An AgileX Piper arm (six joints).
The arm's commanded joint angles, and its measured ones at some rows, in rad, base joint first. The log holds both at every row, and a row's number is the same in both.
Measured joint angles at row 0:
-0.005, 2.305, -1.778, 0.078, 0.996, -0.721
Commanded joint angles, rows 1 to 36:
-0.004, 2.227, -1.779, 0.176, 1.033, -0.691
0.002, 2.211, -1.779, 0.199, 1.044, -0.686
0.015, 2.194, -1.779, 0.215, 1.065, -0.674
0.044, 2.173, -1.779, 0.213, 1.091, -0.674
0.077, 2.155, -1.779, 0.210, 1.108, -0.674
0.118, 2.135, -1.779, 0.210, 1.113, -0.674
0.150, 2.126, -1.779, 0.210, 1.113, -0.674
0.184, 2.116, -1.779, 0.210, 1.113, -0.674
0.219, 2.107, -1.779, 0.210, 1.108, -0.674
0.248, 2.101, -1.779, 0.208, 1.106, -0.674
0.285, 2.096, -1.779, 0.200, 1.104, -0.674
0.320, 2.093, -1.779, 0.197, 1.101, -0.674
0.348, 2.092, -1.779, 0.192, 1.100, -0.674
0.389, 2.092, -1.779, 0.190, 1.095, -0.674
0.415, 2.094, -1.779, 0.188, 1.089, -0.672
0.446, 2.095, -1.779, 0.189, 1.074, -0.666
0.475, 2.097, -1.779, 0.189, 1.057, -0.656
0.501, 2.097, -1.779, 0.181, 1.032, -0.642
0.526, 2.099, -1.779, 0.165, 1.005, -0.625
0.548, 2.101, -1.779, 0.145, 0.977, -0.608
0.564, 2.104, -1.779, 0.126, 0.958, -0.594
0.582, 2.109, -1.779, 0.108, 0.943, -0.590
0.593, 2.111, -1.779, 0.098, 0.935, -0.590
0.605, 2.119, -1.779, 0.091, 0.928, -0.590
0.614, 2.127, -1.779, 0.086, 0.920, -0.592
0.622, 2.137, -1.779, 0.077, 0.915, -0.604
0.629, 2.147, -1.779, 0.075, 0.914, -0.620
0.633, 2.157, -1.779, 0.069, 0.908, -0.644
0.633, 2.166, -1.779, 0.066, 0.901, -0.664
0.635, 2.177, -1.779, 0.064, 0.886, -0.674
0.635, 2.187, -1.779, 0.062, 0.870, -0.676
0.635, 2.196, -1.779, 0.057, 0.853, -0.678
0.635, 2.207, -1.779, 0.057, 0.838, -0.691
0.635, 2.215, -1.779, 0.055, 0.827, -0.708
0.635, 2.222, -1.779, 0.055, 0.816, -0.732
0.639, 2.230, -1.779, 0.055, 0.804, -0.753
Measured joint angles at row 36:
0.636, 2.207, -1.778, 0.066, 0.859, -0.680
